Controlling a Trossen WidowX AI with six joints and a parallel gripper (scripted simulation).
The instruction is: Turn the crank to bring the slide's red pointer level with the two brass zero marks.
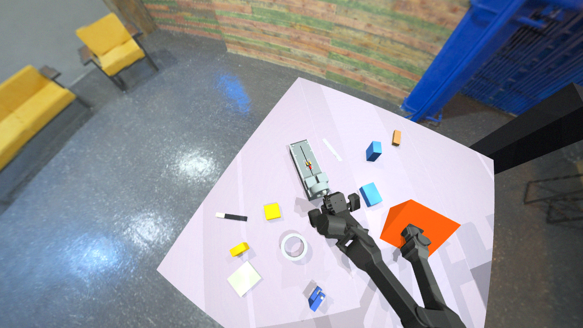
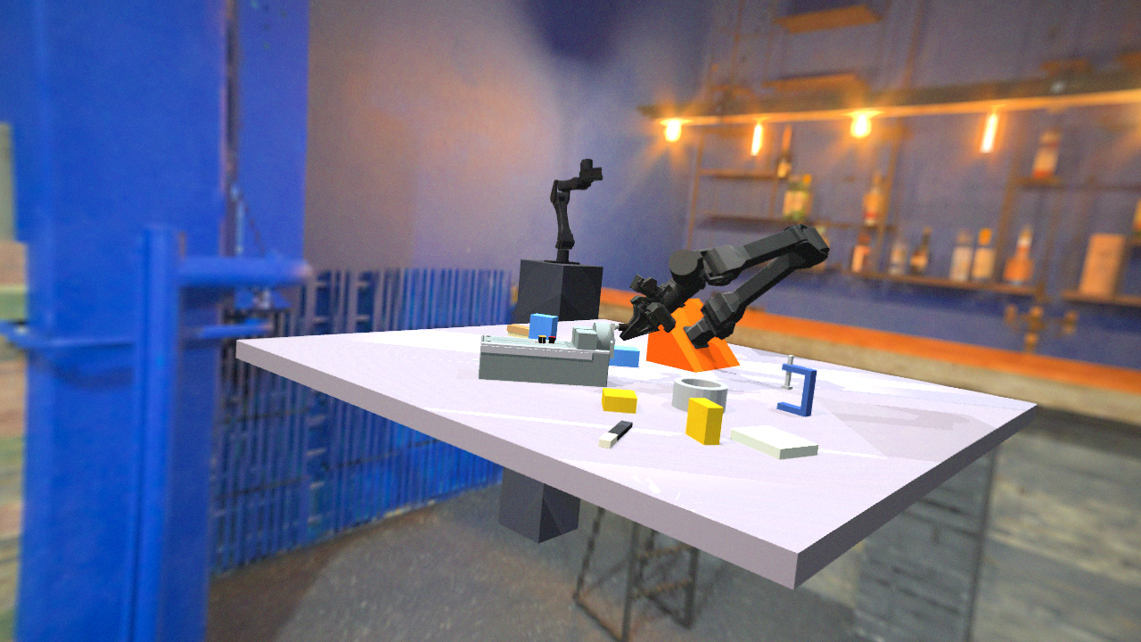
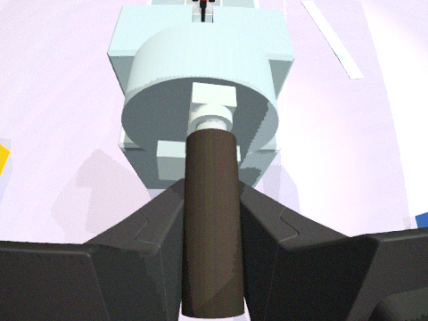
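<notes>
Now: the brown crank handle 10 mm behind my gripper tip, 10 mm to the left of it and 20 mm above it. The rest, counted from my gripper tip: metal strip: 70 mm ahead, 270 mm to the right, 100 mm below; blue clamp: 140 mm behind, 330 mm to the left, 40 mm below; red pointer: 110 mm ahead, 90 mm to the right, 10 mm below.
</notes>
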